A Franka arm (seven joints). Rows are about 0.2 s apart.
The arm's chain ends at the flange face. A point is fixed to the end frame.
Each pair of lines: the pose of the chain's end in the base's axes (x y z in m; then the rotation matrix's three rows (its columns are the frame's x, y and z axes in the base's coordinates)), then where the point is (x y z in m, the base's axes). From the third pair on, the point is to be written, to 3 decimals.
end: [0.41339 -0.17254 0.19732], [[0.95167 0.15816 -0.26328], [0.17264 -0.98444 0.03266], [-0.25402 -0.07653 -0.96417]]
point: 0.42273 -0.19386 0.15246
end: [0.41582 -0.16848 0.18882], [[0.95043 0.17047 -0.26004], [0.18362 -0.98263 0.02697], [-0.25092 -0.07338 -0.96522]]
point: 0.42558 -0.18980 0.14405
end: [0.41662 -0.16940 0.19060], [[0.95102 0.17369 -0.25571], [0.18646 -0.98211 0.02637], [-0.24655 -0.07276 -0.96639]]
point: 0.427 -0.191 0.146
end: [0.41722 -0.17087 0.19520], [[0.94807 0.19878 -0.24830], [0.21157 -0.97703 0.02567], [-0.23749 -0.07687 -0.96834]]
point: 0.428 -0.192 0.150
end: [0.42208 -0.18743 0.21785], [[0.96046 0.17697 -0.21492], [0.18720 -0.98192 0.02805], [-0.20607 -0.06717 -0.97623]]
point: 0.434 -0.209 0.174
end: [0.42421 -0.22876 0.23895], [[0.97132 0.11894 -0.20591], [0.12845 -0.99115 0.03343], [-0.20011 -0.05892 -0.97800]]
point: 0.435 -0.251 0.195
